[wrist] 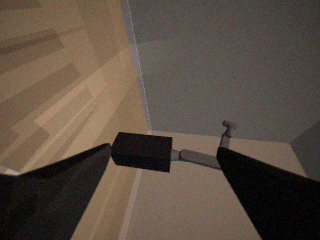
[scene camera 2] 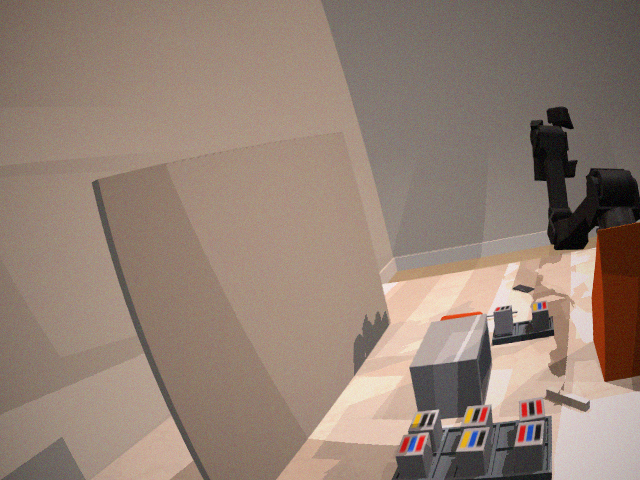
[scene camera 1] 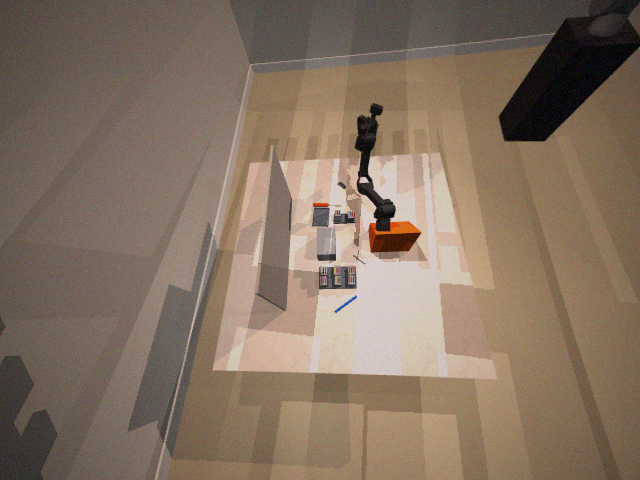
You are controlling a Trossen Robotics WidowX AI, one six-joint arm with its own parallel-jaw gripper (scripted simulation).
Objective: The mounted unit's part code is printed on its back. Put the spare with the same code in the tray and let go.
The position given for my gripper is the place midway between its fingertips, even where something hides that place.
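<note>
I see my gripper point(scene camera 2: 574, 144), and the gripper point(wrist: 165, 150) is visible as well; it is open and holds nothing. There is a grey mounted unit point(scene camera 2: 451, 369). I can also see a tall panel point(scene camera 2: 250, 277), and the tall panel point(scene camera 1: 272, 274) is visible too.
</note>
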